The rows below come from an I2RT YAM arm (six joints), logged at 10 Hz.
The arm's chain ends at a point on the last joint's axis. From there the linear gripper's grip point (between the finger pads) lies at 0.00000 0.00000 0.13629 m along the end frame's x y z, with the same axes.
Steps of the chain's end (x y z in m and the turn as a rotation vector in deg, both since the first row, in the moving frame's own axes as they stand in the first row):
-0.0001, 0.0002, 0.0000, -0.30, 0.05, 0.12
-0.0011, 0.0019, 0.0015, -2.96, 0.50, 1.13
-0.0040, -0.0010, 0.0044, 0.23, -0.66, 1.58
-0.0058, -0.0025, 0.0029, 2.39, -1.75, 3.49
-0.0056, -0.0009, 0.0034, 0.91, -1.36, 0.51
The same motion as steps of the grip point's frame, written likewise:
0.0000, 0.0009, 0.0000, -0.30, 0.05, 0.12
0.0000, 0.0089, 0.0013, -2.96, 0.50, 1.13
-0.0056, -0.0016, 0.0044, 0.23, -0.66, 1.58
-0.0098, -0.0083, 0.0027, 2.39, -1.75, 3.49
-0.0088, -0.0031, 0.0033, 0.91, -1.36, 0.51

